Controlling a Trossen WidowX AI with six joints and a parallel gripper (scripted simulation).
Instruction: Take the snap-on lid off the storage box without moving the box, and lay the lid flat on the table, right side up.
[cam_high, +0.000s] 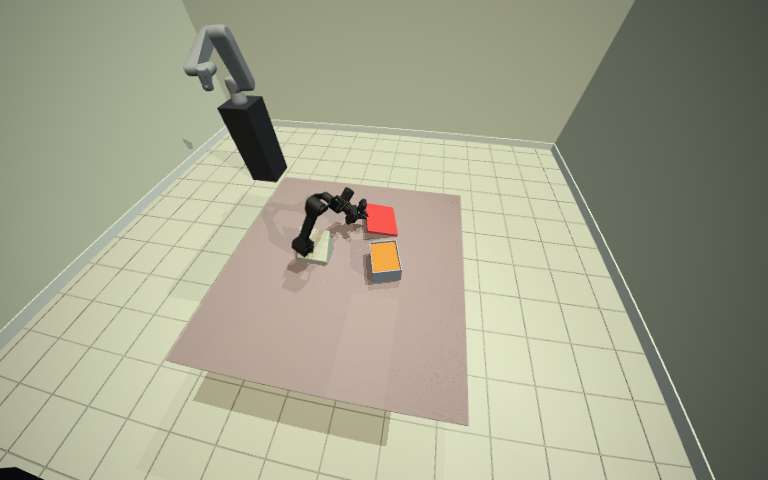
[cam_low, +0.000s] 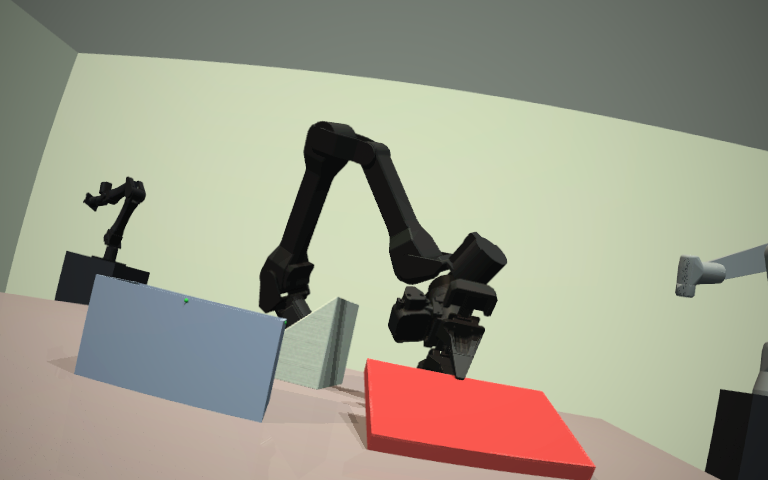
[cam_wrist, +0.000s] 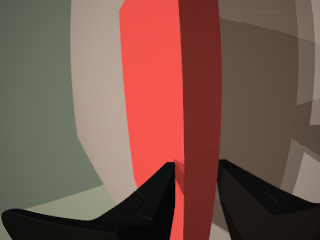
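Now: gripper tip 8 cm short of the red lid, 2 cm to the right of it and 2 cm above it. Also, from my gripper tip: storage box (28 cm to the right, 16 cm ahead, 1 cm below).
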